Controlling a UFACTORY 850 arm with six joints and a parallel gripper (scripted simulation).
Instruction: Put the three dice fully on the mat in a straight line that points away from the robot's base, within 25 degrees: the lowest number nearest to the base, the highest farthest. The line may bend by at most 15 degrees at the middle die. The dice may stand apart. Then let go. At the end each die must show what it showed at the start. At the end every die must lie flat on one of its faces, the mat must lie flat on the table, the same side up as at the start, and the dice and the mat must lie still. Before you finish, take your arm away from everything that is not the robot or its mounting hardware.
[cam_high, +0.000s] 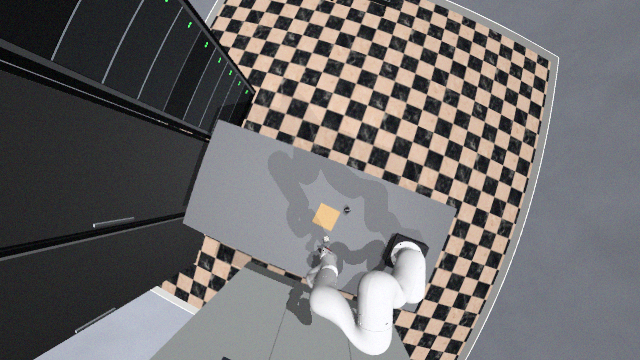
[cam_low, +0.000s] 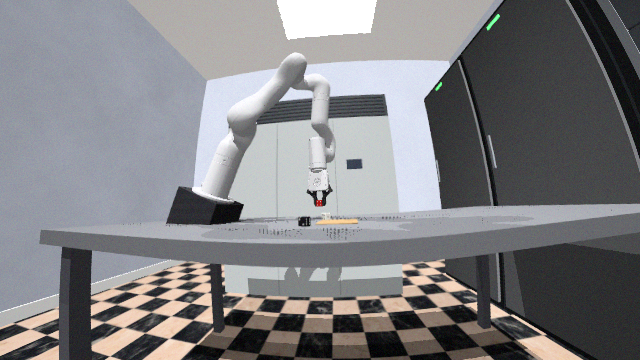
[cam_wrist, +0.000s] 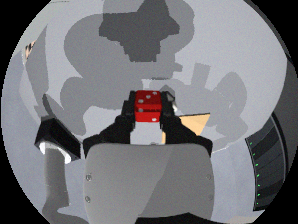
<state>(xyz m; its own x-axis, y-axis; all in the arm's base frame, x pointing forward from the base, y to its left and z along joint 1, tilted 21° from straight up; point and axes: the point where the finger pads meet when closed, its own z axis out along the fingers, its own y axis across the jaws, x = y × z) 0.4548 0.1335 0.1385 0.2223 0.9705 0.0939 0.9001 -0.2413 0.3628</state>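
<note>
My hand is 190 mm to the left of the tan mat, 80 mm above it and 70 mm short of it. The rest, counted from my hand: red die 10 mm below; black die 280 mm to the right, 70 mm below, 40 mm behind; white die 70 mm below, 60 mm to the right, 30 mm ahead.
</note>
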